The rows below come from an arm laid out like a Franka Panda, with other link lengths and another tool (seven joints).
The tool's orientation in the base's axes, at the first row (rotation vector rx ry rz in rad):
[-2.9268 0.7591 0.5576]
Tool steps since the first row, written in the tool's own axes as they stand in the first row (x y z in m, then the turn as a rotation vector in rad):
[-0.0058 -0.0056 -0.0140 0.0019 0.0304 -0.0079]
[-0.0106 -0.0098 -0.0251 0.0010 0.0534 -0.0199]
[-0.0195 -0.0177 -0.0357 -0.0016 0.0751 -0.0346]
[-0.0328 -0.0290 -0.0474 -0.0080 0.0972 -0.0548]
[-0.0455 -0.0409 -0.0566 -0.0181 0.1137 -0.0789]
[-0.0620 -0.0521 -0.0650 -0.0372 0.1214 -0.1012]
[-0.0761 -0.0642 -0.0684 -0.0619 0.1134 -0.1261]
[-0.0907 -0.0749 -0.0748 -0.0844 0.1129 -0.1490]
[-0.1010 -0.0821 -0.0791 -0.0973 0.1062 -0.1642]
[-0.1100 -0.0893 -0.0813 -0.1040 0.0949 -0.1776]
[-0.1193 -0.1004 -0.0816 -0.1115 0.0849 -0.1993]
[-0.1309 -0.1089 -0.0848 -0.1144 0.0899 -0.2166]
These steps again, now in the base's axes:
[0.0026 0.0054 0.0150 -0.0105 -0.0287 0.0075]
[0.0043 0.0096 0.0270 -0.0184 -0.0503 0.0196]
[0.0044 0.0190 0.0399 -0.0261 -0.0704 0.0348]
[0.0029 0.0331 0.0553 -0.0353 -0.0899 0.0565]
[0.0013 0.0480 0.0681 -0.0436 -0.1034 0.0830]
[-0.0039 0.0640 0.0816 -0.0555 -0.1048 0.1109]
[-0.0085 0.0806 0.0896 -0.0635 -0.0903 0.1428]
[-0.0131 0.0956 0.1006 -0.0740 -0.0831 0.1723]
[-0.0165 0.1060 0.1081 -0.0763 -0.0737 0.1909]
[-0.0197 0.1161 0.1132 -0.0719 -0.0628 0.2056]
[-0.0218 0.1300 0.1166 -0.0660 -0.0539 0.2282]
[-0.0261 0.1423 0.1235 -0.0651 -0.0596 0.2455]

